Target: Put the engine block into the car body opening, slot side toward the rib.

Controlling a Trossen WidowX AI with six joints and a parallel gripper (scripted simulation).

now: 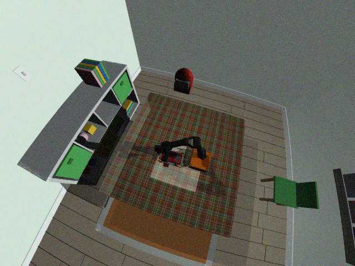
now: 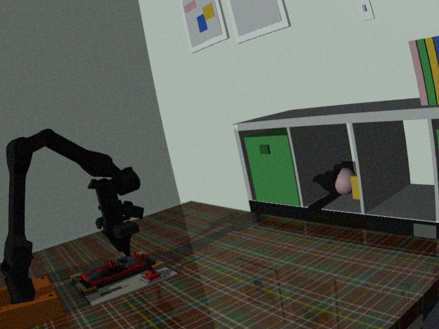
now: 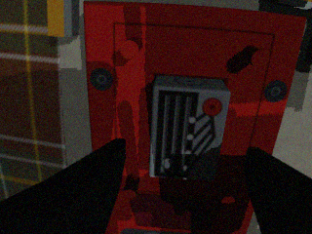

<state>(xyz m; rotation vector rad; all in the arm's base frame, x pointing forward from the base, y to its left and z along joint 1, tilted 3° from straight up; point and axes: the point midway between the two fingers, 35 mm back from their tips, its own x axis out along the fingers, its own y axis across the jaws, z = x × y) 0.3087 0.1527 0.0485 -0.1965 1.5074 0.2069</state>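
Now: the grey engine block 30 mm below my gripper tip. Round my gripper tip: grey base plate: 30 mm behind, 30 mm to the right, 40 mm below.
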